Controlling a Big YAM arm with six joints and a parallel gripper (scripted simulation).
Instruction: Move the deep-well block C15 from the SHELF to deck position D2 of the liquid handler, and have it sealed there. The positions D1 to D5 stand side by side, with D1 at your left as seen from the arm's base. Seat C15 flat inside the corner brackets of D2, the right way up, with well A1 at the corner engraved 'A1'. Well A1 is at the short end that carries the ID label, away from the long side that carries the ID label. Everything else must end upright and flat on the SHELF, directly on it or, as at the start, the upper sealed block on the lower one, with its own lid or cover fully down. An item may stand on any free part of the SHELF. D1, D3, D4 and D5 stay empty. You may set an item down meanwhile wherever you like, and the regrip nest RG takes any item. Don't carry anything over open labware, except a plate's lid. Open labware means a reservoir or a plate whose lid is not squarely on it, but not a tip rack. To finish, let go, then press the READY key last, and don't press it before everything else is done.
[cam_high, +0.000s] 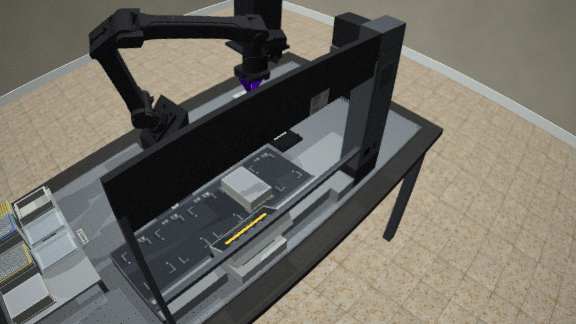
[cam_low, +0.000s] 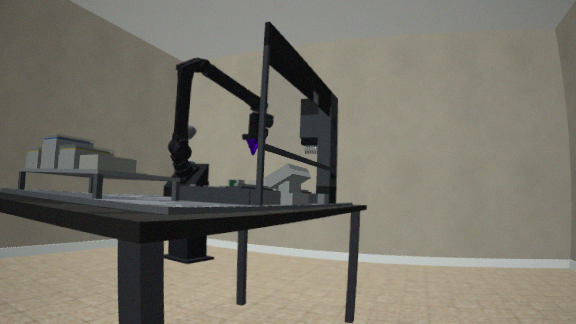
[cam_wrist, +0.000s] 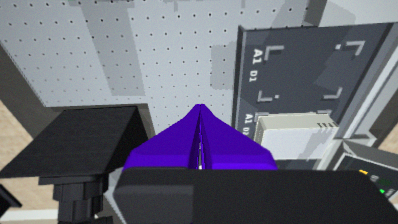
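Right now my hand is 160 mm past the green ready key, 50 mm to the right of it and 150 mm above it. Round my hand: regrip nest RG: 60 mm ahead, 350 mm to the right, 230 mm below; RG nest label: 60 mm ahead, 350 mm to the right, 220 mm below; tall column: 310 mm ahead, 200 mm to the left, 40 mm above.
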